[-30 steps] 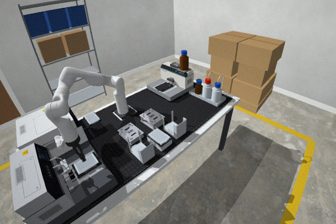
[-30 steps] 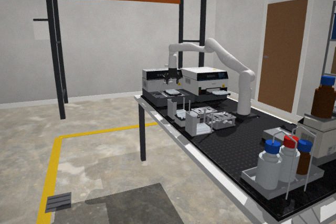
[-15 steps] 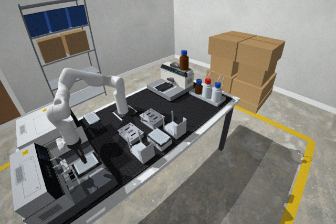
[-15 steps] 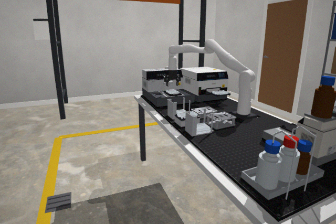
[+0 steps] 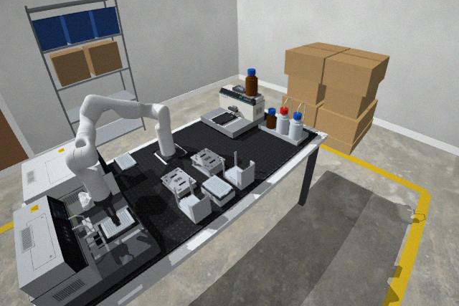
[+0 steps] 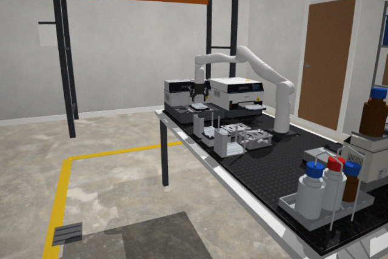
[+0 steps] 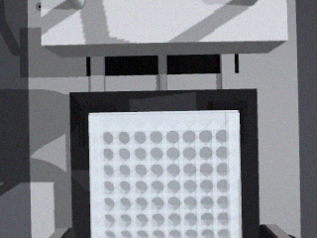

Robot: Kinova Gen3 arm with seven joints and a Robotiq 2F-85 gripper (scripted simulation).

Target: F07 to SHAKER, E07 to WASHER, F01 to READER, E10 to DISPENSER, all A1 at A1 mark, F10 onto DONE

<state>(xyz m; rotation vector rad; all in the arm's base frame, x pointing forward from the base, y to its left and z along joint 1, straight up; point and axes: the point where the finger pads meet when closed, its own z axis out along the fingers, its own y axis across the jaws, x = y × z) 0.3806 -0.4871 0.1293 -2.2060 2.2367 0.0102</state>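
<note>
The washer stage lies 5 cm below my hand. The rest, counted from my hand: dispenser deck (97 cm to the left, 35 cm behind, 12 cm below); then brown bottle (113 cm to the left, 24 cm behind, 15 cm above); then dispenser stage (96 cm to the left, 35 cm behind, 8 cm below).
</note>
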